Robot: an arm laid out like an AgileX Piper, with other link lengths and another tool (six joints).
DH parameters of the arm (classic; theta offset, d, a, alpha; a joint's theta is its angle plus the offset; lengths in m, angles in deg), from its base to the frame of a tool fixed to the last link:
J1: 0 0.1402 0 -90
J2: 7.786 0 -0.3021 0
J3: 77.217 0 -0.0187 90
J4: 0 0.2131 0 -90
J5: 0 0 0 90
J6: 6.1 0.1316 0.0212 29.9
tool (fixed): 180 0.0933 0 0
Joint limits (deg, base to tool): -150..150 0..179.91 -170..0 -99.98..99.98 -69.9..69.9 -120..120
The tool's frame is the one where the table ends.
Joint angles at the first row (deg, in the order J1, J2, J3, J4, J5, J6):
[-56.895, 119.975, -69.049, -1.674, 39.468, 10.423]
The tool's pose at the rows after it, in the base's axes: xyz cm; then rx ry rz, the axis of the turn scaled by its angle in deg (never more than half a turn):
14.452, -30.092, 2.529, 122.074, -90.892, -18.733
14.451, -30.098, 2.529, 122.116, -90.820, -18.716
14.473, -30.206, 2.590, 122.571, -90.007, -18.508
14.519, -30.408, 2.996, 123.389, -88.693, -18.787
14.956, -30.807, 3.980, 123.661, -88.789, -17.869
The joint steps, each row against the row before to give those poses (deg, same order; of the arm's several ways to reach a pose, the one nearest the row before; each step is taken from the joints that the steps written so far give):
[0.000, 0.000, 0.001, -0.001, 0.044, -0.080]
[-0.001, 0.001, 0.000, 0.001, 0.000, -0.065]
[0.001, 0.000, -0.200, 0.000, 0.185, -0.703]
[0.001, -0.059, -1.221, 0.000, 1.714, -1.083]
[-0.002, -0.672, -2.099, 0.689, 2.218, -0.707]

